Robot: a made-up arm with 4 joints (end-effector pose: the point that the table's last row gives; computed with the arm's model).
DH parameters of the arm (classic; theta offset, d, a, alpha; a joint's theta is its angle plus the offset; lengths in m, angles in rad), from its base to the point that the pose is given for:
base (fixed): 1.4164 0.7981 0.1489 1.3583
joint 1: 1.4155 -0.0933 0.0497 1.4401
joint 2: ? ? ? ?
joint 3: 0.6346 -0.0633 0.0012 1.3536
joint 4: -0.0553 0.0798 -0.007 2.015
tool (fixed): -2.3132 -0.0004 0 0
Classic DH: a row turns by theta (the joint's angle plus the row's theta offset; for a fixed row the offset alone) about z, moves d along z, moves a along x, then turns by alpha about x.
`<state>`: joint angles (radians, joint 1 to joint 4).
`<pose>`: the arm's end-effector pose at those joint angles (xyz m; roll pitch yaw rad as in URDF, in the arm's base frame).
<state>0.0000 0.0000 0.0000 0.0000</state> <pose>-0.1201 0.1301 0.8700 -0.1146 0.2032 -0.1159</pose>
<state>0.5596 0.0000 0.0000 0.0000</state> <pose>-0.1199 0.0826 0.8350 0.4337 0.1224 0.0963</pose>
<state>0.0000 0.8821 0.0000 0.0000</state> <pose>-0.0826 0.1190 0.8790 0.1112 1.0624 -0.0841</pose>
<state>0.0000 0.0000 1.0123 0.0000</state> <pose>-0.1343 0.2045 0.8700 -0.1146 0.2032 -1.1282</pose>
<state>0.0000 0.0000 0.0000 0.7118</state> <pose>-0.1216 0.1305 0.8746 -0.5924 -0.3062 -0.2498</pose>
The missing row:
joint 2: -1.3382 0.0144 -0.0124 1.4481
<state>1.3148 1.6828 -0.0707 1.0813</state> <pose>-0.0323 0.0722 0.7521 0.7163 0.2910 1.0706</pose>
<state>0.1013 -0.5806 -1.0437 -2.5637</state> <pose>-0.0833 0.1014 0.8764 2.0400 0.4266 2.5237</pose>
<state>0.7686 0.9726 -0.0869 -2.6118</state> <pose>-0.0788 0.0625 0.8260 -2.8375 -1.0055 1.3156</pose>
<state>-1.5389 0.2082 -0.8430 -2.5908</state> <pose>-0.0447 0.2377 0.8442 -2.7290 0.8402 2.2644</pose>
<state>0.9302 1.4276 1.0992 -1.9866</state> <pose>-0.0470 0.0958 0.8784 -2.6960 0.2579 1.6282</pose>
